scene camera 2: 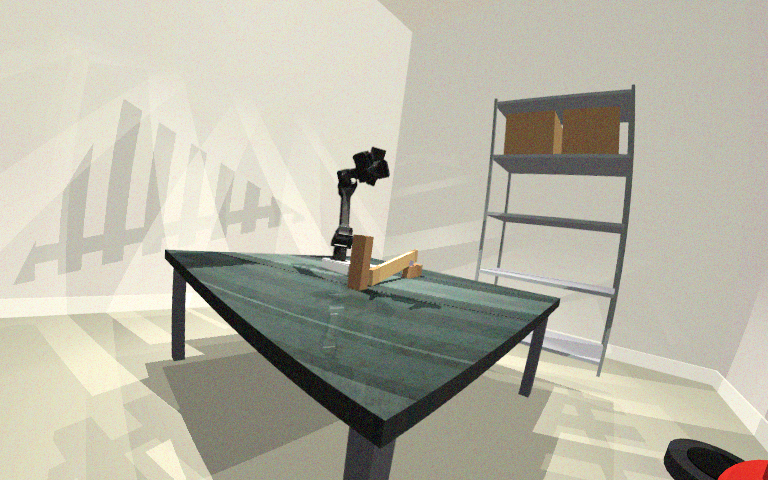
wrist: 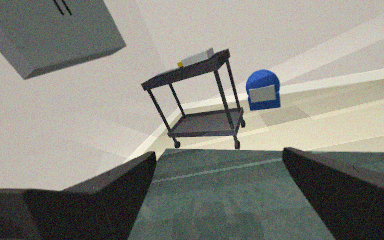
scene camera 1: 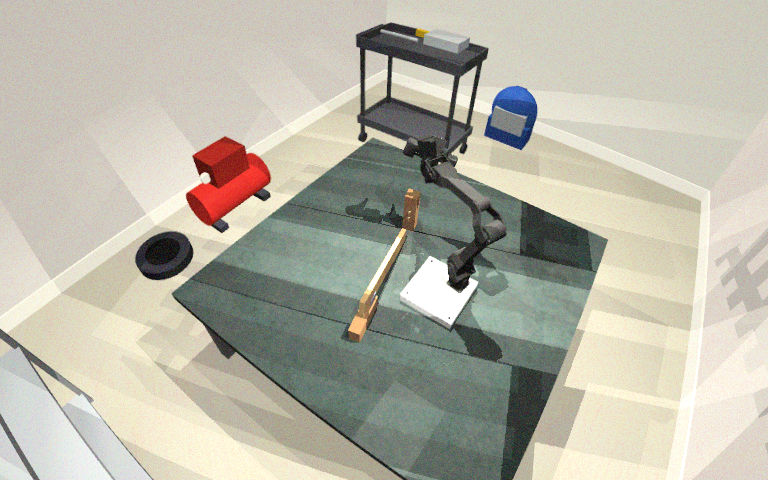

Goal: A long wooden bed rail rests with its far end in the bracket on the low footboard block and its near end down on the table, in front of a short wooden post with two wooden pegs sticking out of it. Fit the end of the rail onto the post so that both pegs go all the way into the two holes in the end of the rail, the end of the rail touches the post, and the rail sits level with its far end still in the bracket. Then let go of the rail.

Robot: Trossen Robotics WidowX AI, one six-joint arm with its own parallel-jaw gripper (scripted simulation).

Labels:
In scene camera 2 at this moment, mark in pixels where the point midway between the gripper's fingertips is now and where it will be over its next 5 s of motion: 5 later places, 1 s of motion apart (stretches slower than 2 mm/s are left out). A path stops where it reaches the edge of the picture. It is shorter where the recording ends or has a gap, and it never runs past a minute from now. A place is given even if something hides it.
My gripper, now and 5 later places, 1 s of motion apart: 354,173; 380,244; 383,260; 382,272; 380,276; 380,273

